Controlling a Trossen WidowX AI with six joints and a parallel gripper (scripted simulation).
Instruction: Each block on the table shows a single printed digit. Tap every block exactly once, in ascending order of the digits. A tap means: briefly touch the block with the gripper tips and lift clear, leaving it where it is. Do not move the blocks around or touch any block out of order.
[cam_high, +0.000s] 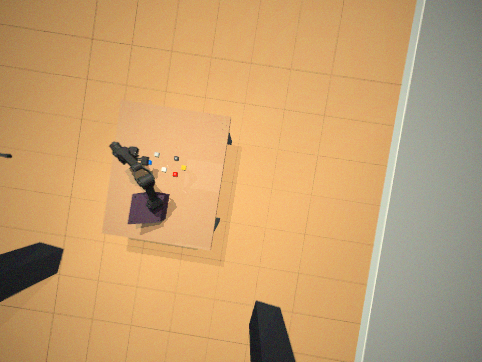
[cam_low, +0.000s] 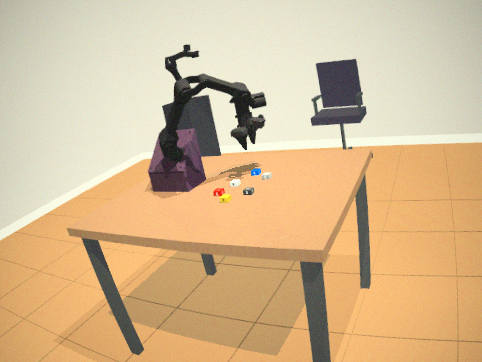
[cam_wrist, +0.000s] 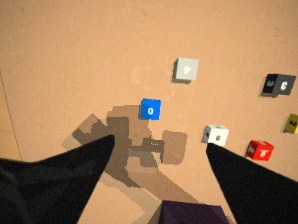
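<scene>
The blue block is 1 cm to the left of my gripper tip and 12 cm below it. The rest, counted from my gripper tip: black block: 9 cm ahead, 19 cm to the right, 12 cm below; red block: 4 cm behind, 22 cm to the right, 12 cm below; white block: 3 cm behind, 12 cm to the right, 12 cm below.
</scene>
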